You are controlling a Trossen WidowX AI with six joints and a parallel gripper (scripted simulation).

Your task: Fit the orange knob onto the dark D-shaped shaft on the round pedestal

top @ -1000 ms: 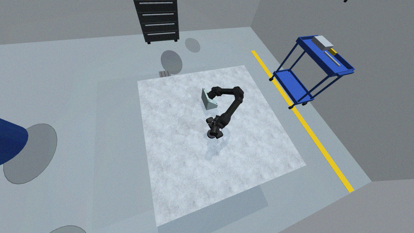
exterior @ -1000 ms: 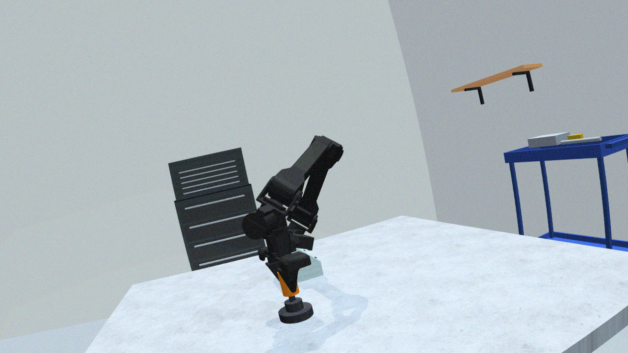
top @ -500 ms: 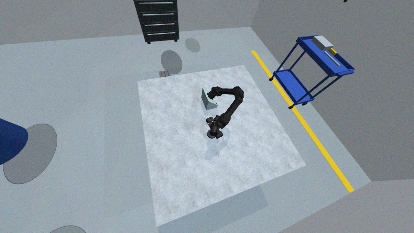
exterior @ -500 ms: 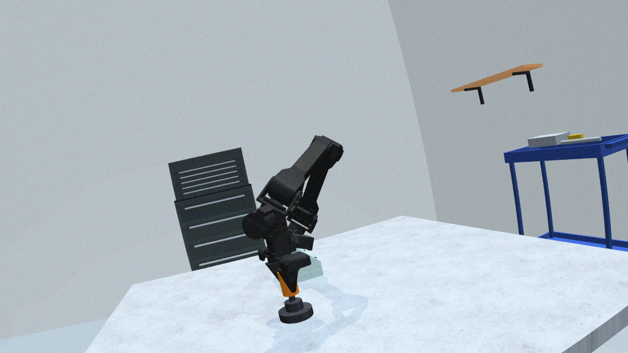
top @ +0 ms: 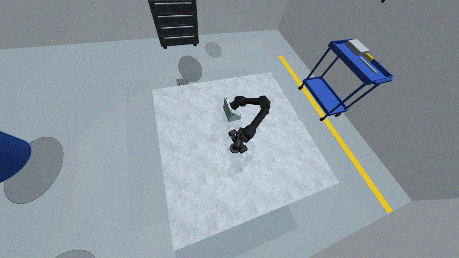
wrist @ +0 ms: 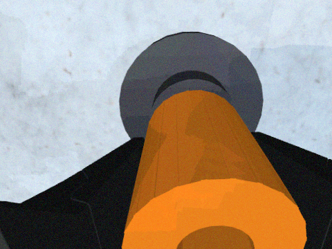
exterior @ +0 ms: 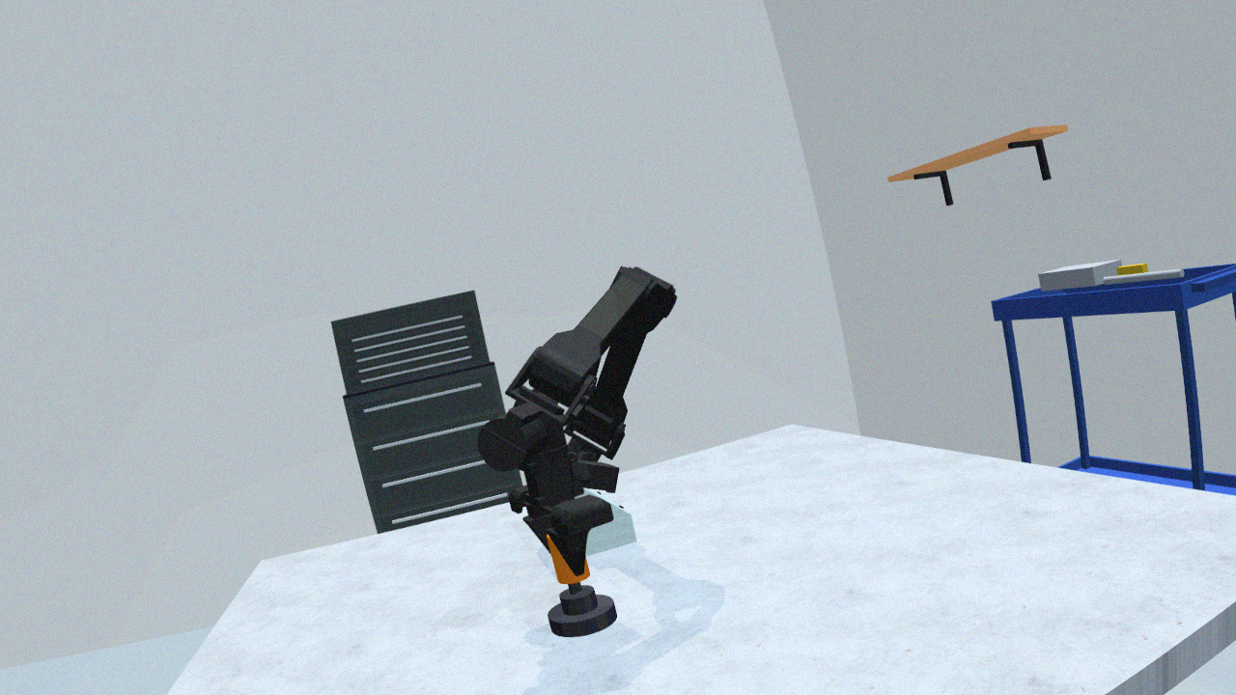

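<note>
Right now my gripper tip is 2 cm below the orange knob. Also, from my gripper tip: dark round pedestal: 4 cm below.
</note>
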